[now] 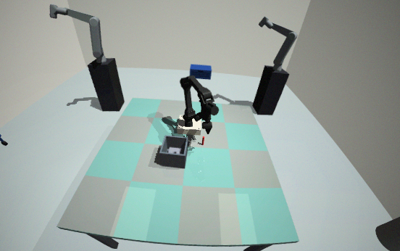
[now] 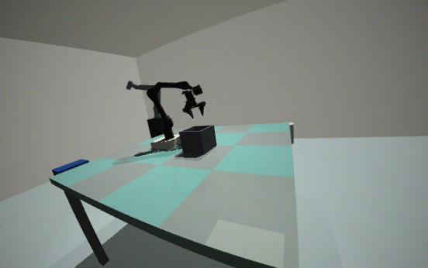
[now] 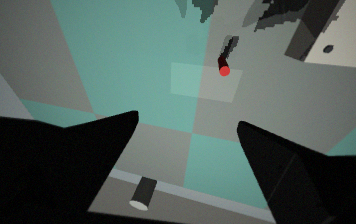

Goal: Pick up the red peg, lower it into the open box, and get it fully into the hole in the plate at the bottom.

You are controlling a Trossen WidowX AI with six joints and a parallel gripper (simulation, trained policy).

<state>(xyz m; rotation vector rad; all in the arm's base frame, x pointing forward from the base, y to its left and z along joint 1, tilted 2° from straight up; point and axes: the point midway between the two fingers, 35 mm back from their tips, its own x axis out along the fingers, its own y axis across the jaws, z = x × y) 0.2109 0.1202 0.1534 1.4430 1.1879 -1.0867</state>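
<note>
The red peg is 140 mm below my gripper tip, 40 mm behind it and 20 mm to the right of it.
</note>
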